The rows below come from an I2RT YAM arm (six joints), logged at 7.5 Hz.
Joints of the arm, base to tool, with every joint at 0 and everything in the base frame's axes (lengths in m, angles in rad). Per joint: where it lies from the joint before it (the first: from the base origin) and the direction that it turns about. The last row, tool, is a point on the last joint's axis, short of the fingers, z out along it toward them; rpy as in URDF.
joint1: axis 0 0 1 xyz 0 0 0.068
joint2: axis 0 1 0 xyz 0.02 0.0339 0.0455
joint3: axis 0 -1 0 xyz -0.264 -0.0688 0
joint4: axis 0 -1 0 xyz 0.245 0.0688 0.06
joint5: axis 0 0 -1 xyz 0.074 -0.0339 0.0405
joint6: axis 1 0 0 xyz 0.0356 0 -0.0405
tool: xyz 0 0 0 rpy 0 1.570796 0
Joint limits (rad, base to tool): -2.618..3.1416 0..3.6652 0..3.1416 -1.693..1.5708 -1.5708..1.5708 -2.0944..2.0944
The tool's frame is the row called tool.
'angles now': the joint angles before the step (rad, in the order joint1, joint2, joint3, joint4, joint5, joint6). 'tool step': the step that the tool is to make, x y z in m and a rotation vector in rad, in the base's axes. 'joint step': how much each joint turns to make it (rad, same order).
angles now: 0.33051, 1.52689, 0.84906, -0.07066, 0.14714, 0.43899
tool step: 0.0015, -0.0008, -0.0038, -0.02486, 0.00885, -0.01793
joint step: -0.00098, 0.01435, 0.00214, -0.00367, 0.02650, -0.00343
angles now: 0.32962, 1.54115, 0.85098, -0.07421, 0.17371, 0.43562
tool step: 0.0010, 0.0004, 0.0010, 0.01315, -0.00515, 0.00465
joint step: -0.00110, 0.00082, 0.00245, 0.00684, -0.01160, 0.00390
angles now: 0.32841, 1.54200, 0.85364, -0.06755, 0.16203, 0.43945
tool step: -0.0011, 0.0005, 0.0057, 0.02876, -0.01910, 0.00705
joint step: 0.00049, -0.01774, -0.00073, 0.00865, -0.01907, 0.01120
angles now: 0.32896, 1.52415, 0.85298, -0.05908, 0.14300, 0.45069
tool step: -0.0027, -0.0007, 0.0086, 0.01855, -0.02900, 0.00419
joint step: -0.00031, -0.03039, -0.00264, 0.00523, -0.00877, 0.00327
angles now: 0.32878, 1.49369, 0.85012, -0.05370, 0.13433, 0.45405
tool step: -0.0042, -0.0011, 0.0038, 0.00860, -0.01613, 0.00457
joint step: 0.00044, -0.02596, -0.01347, 0.00561, -0.00505, -0.00037
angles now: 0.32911, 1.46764, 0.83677, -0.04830, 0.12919, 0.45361
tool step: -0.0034, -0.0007, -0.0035, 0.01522, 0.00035, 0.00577
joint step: -0.00016, -0.00859, -0.02377, 0.01884, -0.01372, 0.00765
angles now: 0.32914, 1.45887, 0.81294, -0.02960, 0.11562, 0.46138
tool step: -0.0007, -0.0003, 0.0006, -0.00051, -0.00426, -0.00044
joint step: -0.00002, -0.00456, -0.00287, 0.00232, 0.00149, -0.00120
